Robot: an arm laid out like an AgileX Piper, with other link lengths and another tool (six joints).
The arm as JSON. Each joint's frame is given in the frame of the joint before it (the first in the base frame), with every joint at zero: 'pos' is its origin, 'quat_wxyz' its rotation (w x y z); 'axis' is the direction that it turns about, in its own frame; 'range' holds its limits. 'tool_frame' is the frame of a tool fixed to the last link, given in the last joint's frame.
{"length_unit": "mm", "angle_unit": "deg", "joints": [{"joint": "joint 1", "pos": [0.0, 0.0, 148.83], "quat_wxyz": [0.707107, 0.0, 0.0, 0.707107], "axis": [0.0, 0.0, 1.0], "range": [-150.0, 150.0]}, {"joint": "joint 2", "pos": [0.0, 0.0, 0.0], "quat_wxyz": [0.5, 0.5, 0.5, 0.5], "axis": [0.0, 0.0, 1.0], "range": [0.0, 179.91]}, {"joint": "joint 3", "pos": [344.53, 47.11, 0.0], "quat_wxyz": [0.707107, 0.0, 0.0, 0.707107], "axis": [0.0, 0.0, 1.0], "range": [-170.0, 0.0]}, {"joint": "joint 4", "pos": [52.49, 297.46, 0.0], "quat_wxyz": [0.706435, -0.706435, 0.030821, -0.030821], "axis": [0.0, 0.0, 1.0], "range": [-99.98, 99.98]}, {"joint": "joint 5", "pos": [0.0, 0.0, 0.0], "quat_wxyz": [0.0, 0.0, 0.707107, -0.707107], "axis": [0.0, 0.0, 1.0], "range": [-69.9, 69.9]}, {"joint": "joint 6", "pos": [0.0, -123.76, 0.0], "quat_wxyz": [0.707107, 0.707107, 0.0, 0.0], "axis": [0.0, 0.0, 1.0], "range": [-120.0, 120.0]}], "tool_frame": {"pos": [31.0, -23.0, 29.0], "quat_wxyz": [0.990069, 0.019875, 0.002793, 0.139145]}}
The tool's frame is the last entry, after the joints.
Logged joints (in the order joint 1, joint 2, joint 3, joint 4, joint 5, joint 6), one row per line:
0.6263 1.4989 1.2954 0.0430 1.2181 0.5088
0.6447 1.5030 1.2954 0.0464 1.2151 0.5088
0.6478 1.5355 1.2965 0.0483 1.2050 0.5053
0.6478 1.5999 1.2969 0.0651 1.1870 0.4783
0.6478 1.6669 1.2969 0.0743 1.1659 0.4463
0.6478 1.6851 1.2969 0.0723 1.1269 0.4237
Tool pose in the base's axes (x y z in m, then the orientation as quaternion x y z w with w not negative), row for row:
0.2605 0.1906 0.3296 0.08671 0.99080 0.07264 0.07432
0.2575 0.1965 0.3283 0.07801 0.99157 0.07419 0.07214
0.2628 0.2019 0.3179 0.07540 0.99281 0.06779 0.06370
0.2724 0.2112 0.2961 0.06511 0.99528 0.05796 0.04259
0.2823 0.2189 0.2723 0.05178 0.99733 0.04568 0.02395
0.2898 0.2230 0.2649 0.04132 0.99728 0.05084 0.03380
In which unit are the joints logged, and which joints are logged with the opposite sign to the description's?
The joints are logged in radians. Opposite sign: joint 3.
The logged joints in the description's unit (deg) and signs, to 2 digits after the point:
35.88 85.88 -74.22 2.46 69.79 29.15
36.94 86.12 -74.22 2.66 69.62 29.15
37.12 87.98 -74.28 2.77 69.04 28.95
37.12 91.67 -74.31 3.73 68.01 27.40
37.12 95.51 -74.31 4.26 66.80 25.57
37.12 96.55 -74.31 4.14 64.57 24.28

